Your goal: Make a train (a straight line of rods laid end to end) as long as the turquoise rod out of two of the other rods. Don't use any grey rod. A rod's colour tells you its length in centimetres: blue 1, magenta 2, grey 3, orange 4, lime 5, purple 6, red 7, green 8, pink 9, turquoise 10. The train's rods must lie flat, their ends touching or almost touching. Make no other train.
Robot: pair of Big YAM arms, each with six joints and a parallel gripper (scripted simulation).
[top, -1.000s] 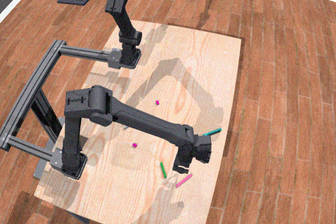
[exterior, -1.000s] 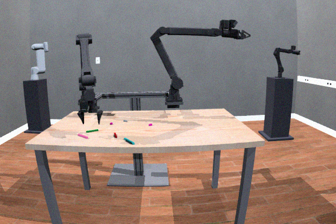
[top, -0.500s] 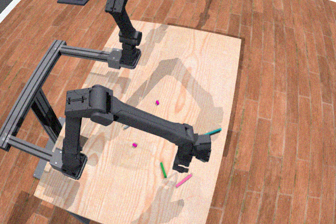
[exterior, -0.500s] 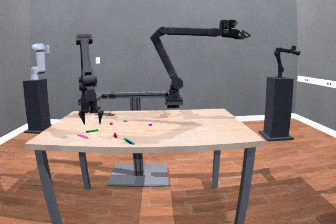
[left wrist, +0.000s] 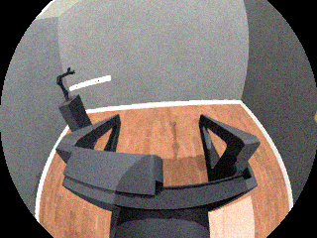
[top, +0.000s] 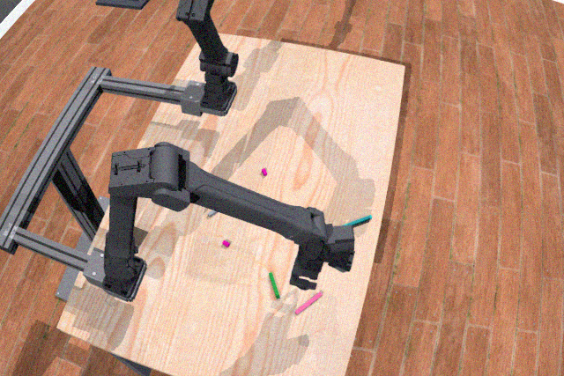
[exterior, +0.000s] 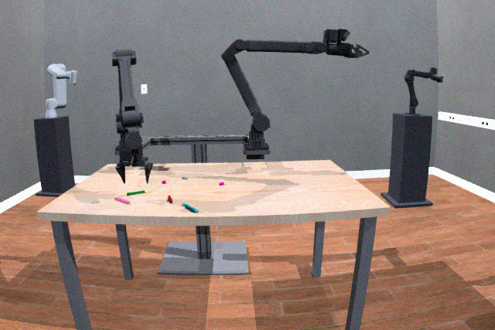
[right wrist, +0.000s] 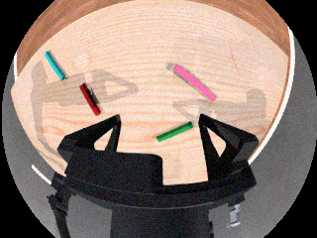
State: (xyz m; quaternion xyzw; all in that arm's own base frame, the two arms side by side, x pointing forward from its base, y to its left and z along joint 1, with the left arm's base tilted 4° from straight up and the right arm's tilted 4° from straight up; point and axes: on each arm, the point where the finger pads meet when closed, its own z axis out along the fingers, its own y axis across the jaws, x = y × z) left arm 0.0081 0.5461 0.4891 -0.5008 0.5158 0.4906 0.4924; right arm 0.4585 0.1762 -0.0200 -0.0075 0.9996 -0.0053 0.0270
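Right now my right hand is 2 cm short of the pink rod, 6 cm to the left of it and 7 cm above it. From my right hand the other things lie so: red rod (1 cm behind, 13 cm to the left, 7 cm below); then turquoise rod (8 cm ahead, 23 cm to the left, 7 cm below); then green rod (8 cm behind, 4 cm to the right, 7 cm below).
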